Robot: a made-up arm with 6 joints. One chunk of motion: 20 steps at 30 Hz.
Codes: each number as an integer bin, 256 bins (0 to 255) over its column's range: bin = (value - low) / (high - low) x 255, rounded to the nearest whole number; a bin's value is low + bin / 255 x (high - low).
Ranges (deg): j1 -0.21..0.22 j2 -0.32..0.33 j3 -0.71..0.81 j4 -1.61..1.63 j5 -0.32..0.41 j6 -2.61..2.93
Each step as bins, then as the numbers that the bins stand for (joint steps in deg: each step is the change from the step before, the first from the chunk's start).
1 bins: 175 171 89 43 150 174
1 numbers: 0.085 0.116 -0.179 -1.064 0.109 1.170
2 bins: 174 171 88 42 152 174
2 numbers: 0.083 0.116 -0.185 -1.076 0.115 1.170
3 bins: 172 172 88 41 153 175
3 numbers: 0.080 0.118 -0.185 -1.089 0.118 1.192
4 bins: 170 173 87 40 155 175
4 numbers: 0.077 0.121 -0.191 -1.102 0.124 1.192
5 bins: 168 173 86 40 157 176
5 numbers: 0.073 0.121 -0.197 -1.102 0.129 1.214
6 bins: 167 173 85 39 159 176
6 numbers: 0.072 0.121 -0.203 -1.114 0.135 1.214
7 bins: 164 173 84 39 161 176
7 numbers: 0.067 0.121 -0.209 -1.114 0.141 1.214
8 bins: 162 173 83 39 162 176
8 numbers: 0.063 0.121 -0.215 -1.114 0.144 1.214
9 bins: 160 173 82 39 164 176
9 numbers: 0.060 0.121 -0.221 -1.114 0.149 1.214
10 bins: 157 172 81 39 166 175
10 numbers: 0.055 0.118 -0.227 -1.114 0.155 1.192
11 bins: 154 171 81 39 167 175
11 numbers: 0.050 0.116 -0.227 -1.114 0.158 1.192
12 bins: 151 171 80 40 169 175
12 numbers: 0.045 0.116 -0.233 -1.102 0.164 1.192
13 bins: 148 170 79 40 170 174
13 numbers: 0.040 0.113 -0.239 -1.102 0.167 1.170
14 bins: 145 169 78 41 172 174
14 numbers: 0.035 0.111 -0.245 -1.089 0.172 1.170
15 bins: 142 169 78 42 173 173
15 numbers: 0.029 0.111 -0.245 -1.076 0.175 1.149
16 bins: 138 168 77 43 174 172
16 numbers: 0.023 0.108 -0.251 -1.064 0.178 1.127
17 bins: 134 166 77 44 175 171
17 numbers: 0.016 0.103 -0.251 -1.051 0.181 1.105
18 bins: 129 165 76 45 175 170
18 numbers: 0.008 0.101 -0.257 -1.038 0.181 1.083
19 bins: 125 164 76 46 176 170
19 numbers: 0.001 0.098 -0.257 -1.026 0.184 1.083
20 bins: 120 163 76 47 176 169
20 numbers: -0.008 0.095 -0.257 -1.013 0.184 1.062
